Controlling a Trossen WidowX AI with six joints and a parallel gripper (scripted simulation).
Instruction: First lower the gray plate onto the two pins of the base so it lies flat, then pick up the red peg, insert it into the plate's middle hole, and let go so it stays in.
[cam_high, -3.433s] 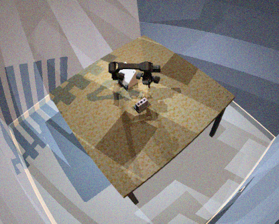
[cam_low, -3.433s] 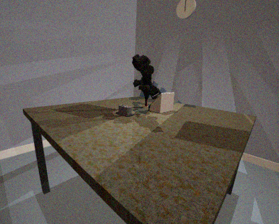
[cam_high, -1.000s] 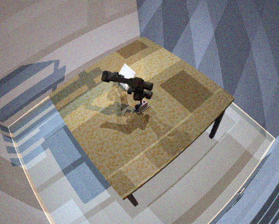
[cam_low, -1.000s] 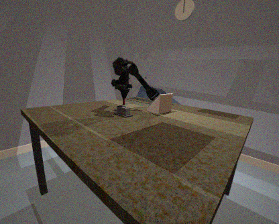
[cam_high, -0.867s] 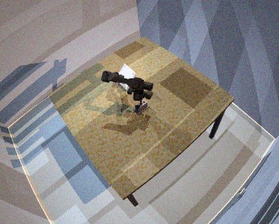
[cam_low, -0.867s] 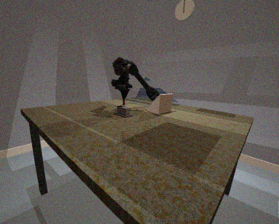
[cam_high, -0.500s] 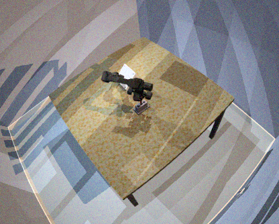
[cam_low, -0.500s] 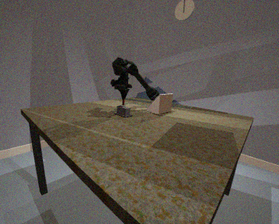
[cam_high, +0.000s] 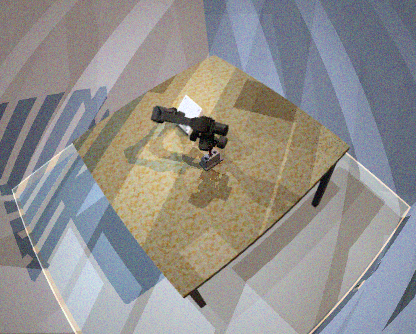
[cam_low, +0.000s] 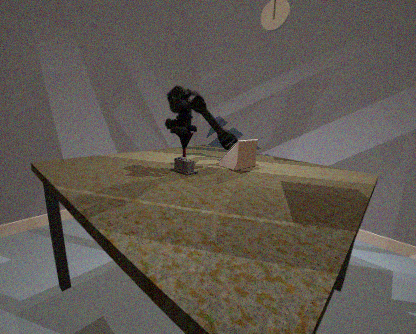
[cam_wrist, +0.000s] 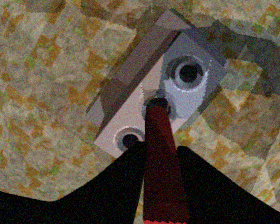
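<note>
Right now the gray plate is 7 cm below my gripper tip. The rest, counted from my gripper tip: red peg (right at my gripper tip).
</note>
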